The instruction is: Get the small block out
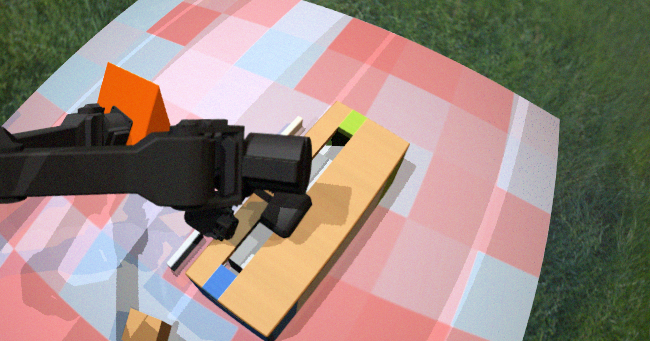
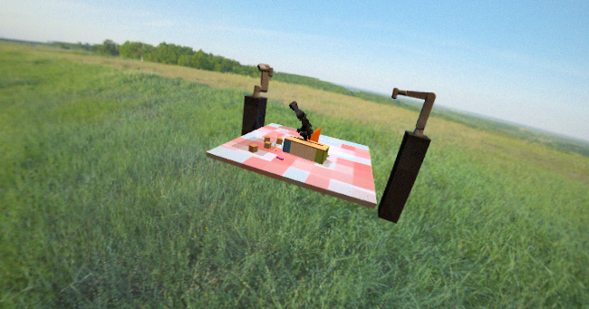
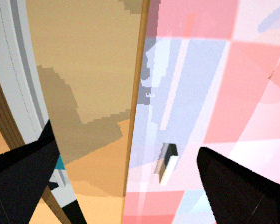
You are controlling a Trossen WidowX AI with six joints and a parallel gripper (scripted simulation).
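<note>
Right now my gripper tip is 30 mm short of the box, 20 mm to the right of it and 50 mm above it. The rest, counted from my gripper tip: cyan block: 50 mm ahead, 30 mm to the left, 30 mm below; tan cube: 30 mm behind, 300 mm to the right, 90 mm below.
</note>
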